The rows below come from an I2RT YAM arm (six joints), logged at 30 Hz.
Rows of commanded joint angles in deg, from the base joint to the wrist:
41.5 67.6 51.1 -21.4 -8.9 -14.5
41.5 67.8 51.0 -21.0 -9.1 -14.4
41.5 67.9 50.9 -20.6 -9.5 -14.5
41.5 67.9 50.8 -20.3 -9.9 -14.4
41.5 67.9 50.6 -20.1 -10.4 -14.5
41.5 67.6 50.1 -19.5 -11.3 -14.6
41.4 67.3 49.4 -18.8 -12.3 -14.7
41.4 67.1 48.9 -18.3 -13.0 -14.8
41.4 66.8 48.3 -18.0 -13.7 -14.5
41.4 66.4 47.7 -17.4 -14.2 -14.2
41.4 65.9 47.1 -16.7 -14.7 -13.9
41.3 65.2 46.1 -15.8 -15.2 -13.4
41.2 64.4 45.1 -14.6 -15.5 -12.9
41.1 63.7 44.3 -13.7 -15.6 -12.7
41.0 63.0 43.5 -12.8 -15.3 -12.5
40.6 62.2 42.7 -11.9 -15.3 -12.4
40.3 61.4 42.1 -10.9 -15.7 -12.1
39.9 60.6 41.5 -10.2 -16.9 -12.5
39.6 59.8 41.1 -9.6 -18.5 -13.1
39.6 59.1 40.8 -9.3 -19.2 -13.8
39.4 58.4 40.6 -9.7 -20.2 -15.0
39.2 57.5 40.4 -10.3 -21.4 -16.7
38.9 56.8 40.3 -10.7 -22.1 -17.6
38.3 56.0 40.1 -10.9 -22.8 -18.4
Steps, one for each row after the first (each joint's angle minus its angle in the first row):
0.0 0.2 -0.1 0.4 -0.2 0.1
0.0 0.3 -0.2 0.8 -0.6 0.0
0.0 0.3 -0.3 1.1 -1.0 0.1
0.0 0.3 -0.5 1.3 -1.5 0.0
0.0 0.0 -1.0 1.9 -2.4 -0.1
-0.1 -0.3 -1.7 2.6 -3.4 -0.2
-0.1 -0.5 -2.2 3.1 -4.1 -0.3
-0.1 -0.8 -2.8 3.4 -4.8 0.0
-0.1 -1.2 -3.4 4.0 -5.3 0.3
-0.1 -1.7 -4.0 4.7 -5.8 0.6
-0.2 -2.4 -5.0 5.6 -6.3 1.1
-0.3 -3.2 -6.0 6.8 -6.6 1.6
-0.4 -3.9 -6.8 7.7 -6.7 1.8
-0.5 -4.6 -7.6 8.6 -6.4 2.0
-0.9 -5.4 -8.4 9.5 -6.4 2.1
-1.2 -6.2 -9.0 10.5 -6.8 2.4
-1.6 -7.0 -9.6 11.2 -8.0 2.0
-1.9 -7.8 -10.0 11.8 -9.6 1.4
-1.9 -8.5 -10.3 12.1 -10.3 0.7
-2.1 -9.2 -10.5 11.7 -11.3 -0.5
-2.3 -10.1 -10.7 11.1 -12.5 -2.2
-2.6 -10.8 -10.8 10.7 -13.2 -3.1
-3.2 -11.6 -11.0 10.5 -13.9 -3.9

